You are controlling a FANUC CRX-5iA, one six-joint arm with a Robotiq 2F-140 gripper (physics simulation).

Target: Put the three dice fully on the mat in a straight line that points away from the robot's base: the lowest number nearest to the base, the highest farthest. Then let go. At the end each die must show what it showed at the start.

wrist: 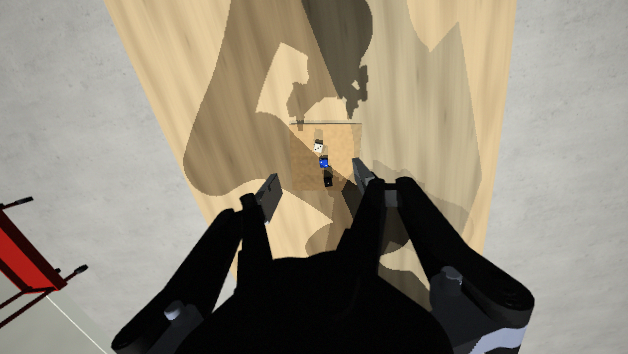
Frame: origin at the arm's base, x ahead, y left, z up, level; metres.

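Where they show: gripper, fingertip midpoint: [315, 176].
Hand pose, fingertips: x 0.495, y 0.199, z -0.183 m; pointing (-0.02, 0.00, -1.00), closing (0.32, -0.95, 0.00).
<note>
Each offset is from my fingertips to the top centre of the thing. Level surfaces: height alone.
A square cork-coloured mat @[dy -0.018, dx -0.021, dz -0.160 m] [302, 172] lies on the table. Three dice stand on it in a roughly straight, slightly slanting row, with gaps between them. The white die @[dy -0.001, dx +0.005, dz -0.144 m] [318, 147] is at the upper end in the view, the blue die @[dy -0.016, dx -0.025, dz -0.144 m] [324, 163] is in the middle, and the black die @[dy -0.031, dx -0.065, dz -0.144 m] [328, 182] is at the lower end, near the mat's lower edge. Their pips are too small to read surely. My gripper [315, 176] is open and empty, its fingers wide apart and above the mat, one on each side of the row.
The wooden table @[dz -0.164 m] [160, 60] reaches beyond the mat, with shadows of the arm across it. Grey floor [560, 125] shows on both sides. A red object with dark bars [25, 260] stands on the floor at the lower left.
</note>
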